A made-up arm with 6 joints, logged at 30 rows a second.
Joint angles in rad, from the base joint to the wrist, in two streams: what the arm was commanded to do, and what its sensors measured. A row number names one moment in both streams.
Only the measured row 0 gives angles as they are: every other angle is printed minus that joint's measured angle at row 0.
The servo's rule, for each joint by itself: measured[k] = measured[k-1] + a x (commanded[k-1-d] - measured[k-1]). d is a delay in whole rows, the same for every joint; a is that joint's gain. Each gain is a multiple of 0.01, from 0.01 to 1. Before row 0 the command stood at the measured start. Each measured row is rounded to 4 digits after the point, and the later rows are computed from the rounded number. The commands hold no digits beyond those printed.
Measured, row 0: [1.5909 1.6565 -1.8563 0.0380 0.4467 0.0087]
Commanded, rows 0 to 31: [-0.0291 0.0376 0.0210 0.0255 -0.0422 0.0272]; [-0.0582 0.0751 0.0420 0.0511 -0.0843 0.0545]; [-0.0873 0.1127 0.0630 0.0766 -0.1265 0.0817]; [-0.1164 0.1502 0.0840 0.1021 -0.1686 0.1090]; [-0.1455 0.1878 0.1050 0.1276 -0.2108 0.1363]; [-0.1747 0.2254 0.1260 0.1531 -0.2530 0.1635]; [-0.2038 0.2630 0.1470 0.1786 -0.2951 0.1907]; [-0.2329 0.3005 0.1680 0.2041 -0.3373 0.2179]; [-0.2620 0.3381 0.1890 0.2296 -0.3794 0.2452]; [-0.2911 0.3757 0.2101 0.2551 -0.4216 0.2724]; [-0.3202 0.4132 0.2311 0.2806 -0.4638 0.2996]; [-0.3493 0.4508 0.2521 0.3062 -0.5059 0.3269]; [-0.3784 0.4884 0.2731 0.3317 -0.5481 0.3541]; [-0.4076 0.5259 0.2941 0.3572 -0.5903 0.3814]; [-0.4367 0.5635 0.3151 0.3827 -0.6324 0.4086]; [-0.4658 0.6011 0.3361 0.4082 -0.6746 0.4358]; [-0.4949 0.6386 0.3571 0.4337 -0.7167 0.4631]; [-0.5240 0.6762 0.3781 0.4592 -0.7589 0.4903]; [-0.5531 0.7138 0.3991 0.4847 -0.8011 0.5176]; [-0.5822 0.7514 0.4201 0.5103 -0.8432 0.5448]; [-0.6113 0.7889 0.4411 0.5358 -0.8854 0.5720]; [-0.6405 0.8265 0.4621 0.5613 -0.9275 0.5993]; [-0.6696 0.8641 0.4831 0.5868 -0.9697 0.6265]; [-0.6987 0.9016 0.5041 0.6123 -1.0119 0.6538]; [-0.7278 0.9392 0.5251 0.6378 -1.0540 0.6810]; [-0.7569 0.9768 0.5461 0.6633 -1.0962 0.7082]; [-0.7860 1.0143 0.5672 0.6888 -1.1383 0.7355]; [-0.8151 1.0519 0.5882 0.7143 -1.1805 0.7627]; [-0.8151 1.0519 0.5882 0.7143 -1.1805 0.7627]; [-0.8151 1.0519 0.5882 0.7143 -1.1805 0.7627]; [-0.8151 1.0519 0.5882 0.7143 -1.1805 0.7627]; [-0.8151 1.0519 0.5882 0.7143 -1.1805 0.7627]
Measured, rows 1 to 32: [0.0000 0.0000 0.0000 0.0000 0.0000 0.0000]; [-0.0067 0.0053 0.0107 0.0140 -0.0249 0.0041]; [-0.0185 0.0151 0.0267 0.0344 -0.0599 0.0117]; [-0.0343 0.0288 0.0452 0.0576 -0.0992 0.0222]; [-0.0532 0.0458 0.0650 0.0821 -0.1401 0.0352]; [-0.0744 0.0657 0.0854 0.1071 -0.1818 0.0504]; [-0.0975 0.0881 0.1061 0.1324 -0.2238 0.0674]; [-0.1219 0.1126 0.1270 0.1578 -0.2659 0.0859]; [-0.1474 0.1389 0.1479 0.1833 -0.3080 0.1057]; [-0.1738 0.1668 0.1689 0.2088 -0.3501 0.1266]; [-0.2008 0.1960 0.1899 0.2343 -0.3923 0.1485]; [-0.2283 0.2264 0.2109 0.2598 -0.4345 0.1712]; [-0.2561 0.2578 0.2319 0.2853 -0.4766 0.1946]; [-0.2842 0.2901 0.2529 0.3108 -0.5188 0.2185]; [-0.3126 0.3231 0.2739 0.3363 -0.5610 0.2429]; [-0.3411 0.3568 0.2949 0.3618 -0.6031 0.2678]; [-0.3698 0.3910 0.3159 0.3873 -0.6453 0.2930]; [-0.3986 0.4257 0.3369 0.4128 -0.6874 0.3185]; [-0.4274 0.4608 0.3579 0.4383 -0.7296 0.3443]; [-0.4563 0.4962 0.3789 0.4638 -0.7718 0.3703]; [-0.4853 0.5319 0.3999 0.4894 -0.8139 0.3965]; [-0.5143 0.5679 0.4209 0.5149 -0.8561 0.4228]; [-0.5433 0.6041 0.4419 0.5404 -0.8982 0.4493]; [-0.5723 0.6405 0.4629 0.5659 -0.9404 0.4759]; [-0.6014 0.6771 0.4839 0.5914 -0.9826 0.5026]; [-0.6305 0.7138 0.5049 0.6169 -1.0247 0.5294]; [-0.6596 0.7506 0.5259 0.6424 -1.0669 0.5562]; [-0.6887 0.7875 0.5470 0.6679 -1.1090 0.5831]; [-0.7178 0.8245 0.5680 0.6934 -1.1512 0.6100]; [-0.7402 0.8563 0.5783 0.7049 -1.1685 0.6329]; [-0.7574 0.8837 0.5833 0.7101 -1.1756 0.6524]; [-0.7707 0.9072 0.5858 0.7124 -1.1785 0.6689]
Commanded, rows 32 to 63: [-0.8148 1.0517 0.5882 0.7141 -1.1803 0.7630]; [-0.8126 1.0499 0.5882 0.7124 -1.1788 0.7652]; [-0.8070 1.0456 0.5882 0.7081 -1.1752 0.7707]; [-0.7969 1.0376 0.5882 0.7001 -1.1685 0.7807]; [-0.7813 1.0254 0.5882 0.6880 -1.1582 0.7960]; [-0.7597 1.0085 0.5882 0.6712 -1.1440 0.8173]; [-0.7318 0.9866 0.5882 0.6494 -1.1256 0.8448]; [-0.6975 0.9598 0.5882 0.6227 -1.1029 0.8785]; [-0.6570 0.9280 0.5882 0.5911 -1.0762 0.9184]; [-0.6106 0.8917 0.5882 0.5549 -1.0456 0.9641]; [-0.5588 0.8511 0.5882 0.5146 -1.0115 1.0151]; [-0.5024 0.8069 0.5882 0.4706 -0.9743 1.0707]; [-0.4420 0.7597 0.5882 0.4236 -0.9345 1.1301]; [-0.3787 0.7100 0.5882 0.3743 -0.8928 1.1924]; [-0.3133 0.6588 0.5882 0.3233 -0.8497 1.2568]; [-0.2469 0.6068 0.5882 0.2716 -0.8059 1.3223]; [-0.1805 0.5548 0.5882 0.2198 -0.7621 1.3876]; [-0.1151 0.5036 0.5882 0.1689 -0.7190 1.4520]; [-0.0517 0.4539 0.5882 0.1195 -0.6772 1.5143]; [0.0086 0.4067 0.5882 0.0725 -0.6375 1.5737]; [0.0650 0.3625 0.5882 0.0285 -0.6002 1.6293]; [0.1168 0.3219 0.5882 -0.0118 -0.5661 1.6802]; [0.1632 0.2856 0.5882 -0.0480 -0.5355 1.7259]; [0.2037 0.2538 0.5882 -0.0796 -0.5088 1.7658]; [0.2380 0.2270 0.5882 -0.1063 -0.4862 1.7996]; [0.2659 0.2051 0.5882 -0.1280 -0.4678 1.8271]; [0.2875 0.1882 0.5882 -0.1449 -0.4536 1.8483]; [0.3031 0.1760 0.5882 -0.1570 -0.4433 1.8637]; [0.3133 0.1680 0.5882 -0.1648 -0.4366 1.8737]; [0.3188 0.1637 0.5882 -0.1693 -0.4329 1.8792]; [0.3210 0.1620 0.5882 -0.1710 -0.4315 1.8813]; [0.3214 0.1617 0.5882 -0.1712 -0.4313 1.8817]
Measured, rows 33 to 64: [-0.7809 0.9275 0.5870 0.7134 -1.1797 0.6830]; [-0.7887 0.9449 0.5876 0.7138 -1.1801 0.6950]; [-0.7942 0.9596 0.5879 0.7130 -1.1793 0.7055]; [-0.7971 0.9716 0.5881 0.7103 -1.1769 0.7153]; [-0.7971 0.9808 0.5882 0.7047 -1.1719 0.7251]; [-0.7935 0.9870 0.5882 0.6955 -1.1638 0.7357]; [-0.7857 0.9900 0.5882 0.6821 -1.1521 0.7479]; [-0.7733 0.9895 0.5882 0.6641 -1.1365 0.7624]; [-0.7559 0.9853 0.5882 0.6413 -1.1167 0.7798]; [-0.7332 0.9773 0.5882 0.6137 -1.0928 0.8006]; [-0.7050 0.9653 0.5882 0.5814 -1.0650 0.8251]; [-0.6714 0.9493 0.5882 0.5447 -1.0334 0.8536]; [-0.6325 0.9294 0.5882 0.5039 -0.9985 0.8862]; [-0.5887 0.9056 0.5882 0.4597 -0.9607 0.9228]; [-0.5404 0.8782 0.5882 0.4127 -0.9206 0.9632]; [-0.4882 0.8475 0.5882 0.3635 -0.8788 1.0072]; [-0.4327 0.8138 0.5882 0.3130 -0.8358 1.0545]; [-0.3747 0.7775 0.5882 0.2617 -0.7923 1.1045]; [-0.3150 0.7392 0.5882 0.2107 -0.7491 1.1566]; [-0.2544 0.6993 0.5882 0.1605 -0.7067 1.2103]; [-0.1939 0.6583 0.5882 0.1121 -0.6659 1.2648]; [-0.1344 0.6169 0.5882 0.0661 -0.6271 1.3195]; [-0.0766 0.5756 0.5882 0.0233 -0.5911 1.3736]; [-0.0214 0.5350 0.5882 -0.0159 -0.5583 1.4264]; [0.0304 0.4956 0.5882 -0.0509 -0.5291 1.4773]; [0.0781 0.4580 0.5882 -0.0814 -0.5038 1.5256]; [0.1213 0.4226 0.5882 -0.1070 -0.4826 1.5708]; [0.1595 0.3898 0.5882 -0.1278 -0.4655 1.6124]; [0.1925 0.3599 0.5882 -0.1439 -0.4524 1.6501]; [0.2203 0.3330 0.5882 -0.1554 -0.4431 1.6836]; [0.2430 0.3093 0.5882 -0.1630 -0.4371 1.7129]; [0.2609 0.2887 0.5882 -0.1674 -0.4338 1.7382]
